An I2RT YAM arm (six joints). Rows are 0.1 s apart.
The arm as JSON. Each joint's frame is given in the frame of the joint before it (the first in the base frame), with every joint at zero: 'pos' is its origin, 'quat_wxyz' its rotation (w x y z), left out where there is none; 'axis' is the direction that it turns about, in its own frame. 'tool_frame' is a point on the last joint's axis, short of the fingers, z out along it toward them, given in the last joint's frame.
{
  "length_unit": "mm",
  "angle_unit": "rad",
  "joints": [
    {
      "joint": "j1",
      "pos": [
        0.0,
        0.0,
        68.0
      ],
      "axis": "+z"
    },
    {
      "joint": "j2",
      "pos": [
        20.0,
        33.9,
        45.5
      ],
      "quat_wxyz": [
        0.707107,
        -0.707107,
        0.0,
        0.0
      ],
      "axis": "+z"
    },
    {
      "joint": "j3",
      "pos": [
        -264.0,
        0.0,
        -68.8
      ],
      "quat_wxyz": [
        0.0,
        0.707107,
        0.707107,
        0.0
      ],
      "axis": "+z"
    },
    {
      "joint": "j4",
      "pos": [
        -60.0,
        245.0,
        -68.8
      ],
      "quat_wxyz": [
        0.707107,
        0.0,
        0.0,
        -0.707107
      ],
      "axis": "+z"
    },
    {
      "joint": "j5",
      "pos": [
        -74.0,
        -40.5,
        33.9
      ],
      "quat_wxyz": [
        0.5,
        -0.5,
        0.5,
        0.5
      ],
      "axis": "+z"
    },
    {
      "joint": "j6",
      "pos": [
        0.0,
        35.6,
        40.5
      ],
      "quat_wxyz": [
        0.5,
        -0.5,
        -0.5,
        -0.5
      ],
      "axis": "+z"
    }
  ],
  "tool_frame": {
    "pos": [
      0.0,
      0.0,
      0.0
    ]
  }
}
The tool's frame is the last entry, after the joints.
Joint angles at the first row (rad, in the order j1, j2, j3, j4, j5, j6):
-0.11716, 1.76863, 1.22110, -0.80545, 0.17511, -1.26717
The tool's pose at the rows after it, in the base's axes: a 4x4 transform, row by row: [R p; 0 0 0 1], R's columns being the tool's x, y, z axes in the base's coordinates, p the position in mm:
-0.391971, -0.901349, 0.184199, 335.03; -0.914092, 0.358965, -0.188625, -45.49; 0.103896, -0.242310, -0.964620, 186.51; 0, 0, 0, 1
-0.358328, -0.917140, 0.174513, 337.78; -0.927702, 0.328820, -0.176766, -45.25; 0.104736, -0.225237, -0.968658, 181.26; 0, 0, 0, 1
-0.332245, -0.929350, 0.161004, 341.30; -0.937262, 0.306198, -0.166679, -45.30; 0.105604, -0.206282, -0.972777, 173.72; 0, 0, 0, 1
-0.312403, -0.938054, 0.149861, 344.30; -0.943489, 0.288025, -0.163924, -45.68; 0.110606, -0.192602, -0.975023, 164.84; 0, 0, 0, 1
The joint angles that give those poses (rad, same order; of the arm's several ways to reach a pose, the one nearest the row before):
-0.11750, 1.78300, 1.22701, -0.80536, 0.16650, -1.31363
-0.11696, 1.80324, 1.23156, -0.80151, 0.15582, -1.34668
-0.11678, 1.83083, 1.23640, -0.79407, 0.14732, -1.37150
-0.11701, 1.85788, 1.23490, -0.77721, 0.14582, -1.39140

